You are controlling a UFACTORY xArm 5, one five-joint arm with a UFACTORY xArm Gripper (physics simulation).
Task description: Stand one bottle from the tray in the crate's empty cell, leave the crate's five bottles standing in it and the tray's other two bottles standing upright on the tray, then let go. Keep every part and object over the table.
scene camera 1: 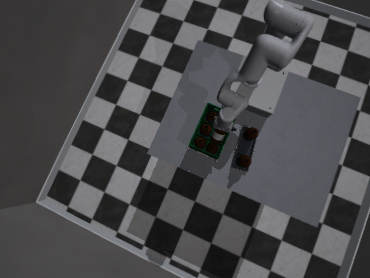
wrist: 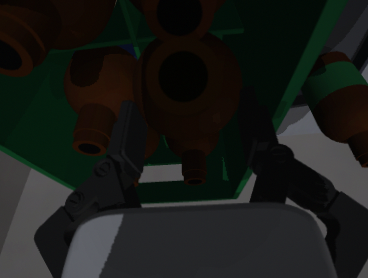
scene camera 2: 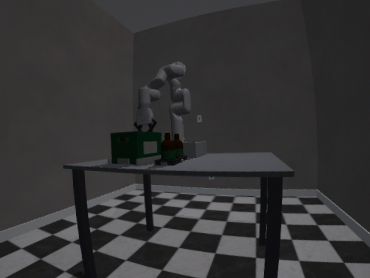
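Places are measured from the arm's base along level axes (x left, y back, z up), in centimetres.
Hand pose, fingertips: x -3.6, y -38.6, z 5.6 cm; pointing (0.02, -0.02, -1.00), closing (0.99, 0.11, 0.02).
Note:
After its pixels a point has its place.
The green crate (scene camera 1: 204, 152) {x -6.3, y -54.9, z -0.8 cm} (scene camera 2: 125, 146) {x -5.6, y -55.2, z -0.2 cm} (wrist: 295, 75) {x 1.0, y -34.3, z 7.7 cm} holds brown bottles, among them one (scene camera 1: 200, 142) {x -10.8, y -51.3, z 6.4 cm} and a neighbour (wrist: 100, 82) {x -10.6, y -39.1, z 1.8 cm}. My gripper (scene camera 1: 224, 130) {x -3.6, y -38.6, z 5.6 cm} (scene camera 2: 145, 129) {x -3.6, y -38.6, z 5.6 cm} (wrist: 188, 107) {x -3.6, y -38.6, z 5.6 cm} points down into the crate on its tray side, shut on a brown bottle (wrist: 187, 117) {x -3.7, y -34.9, z 9.2 cm}. That bottle looks upright, with its mouth facing the wrist camera. Its base is hidden, so whether it touches the cell floor cannot be told. Two other bottles (scene camera 1: 252, 133) {x 14.0, y -33.0, z 4.0 cm} (scene camera 1: 244, 161) {x 16.3, y -50.0, z 4.8 cm} (scene camera 2: 168, 147) {x 19.5, y -52.1, z -1.2 cm} (scene camera 2: 178, 147) {x 16.7, y -34.7, z -2.0 cm} stand upright on the dark tray (scene camera 1: 244, 146) {x 15.0, y -39.5, z -9.4 cm} beside the crate.
The grey table (scene camera 1: 310, 150) {x 53.4, y -23.6, z -9.8 cm} (scene camera 2: 235, 162) {x 50.4, y -40.6, z -9.8 cm} carries the crate and tray near one edge. A narrow gap separates crate and tray. A pale box (scene camera 1: 270, 92) {x 14.1, y -3.8, z 0.3 cm} (scene camera 2: 196, 149) {x 20.6, y -14.6, z -4.4 cm} stands by the arm's base. Crate walls and neighbouring bottles lie close around the fingers.

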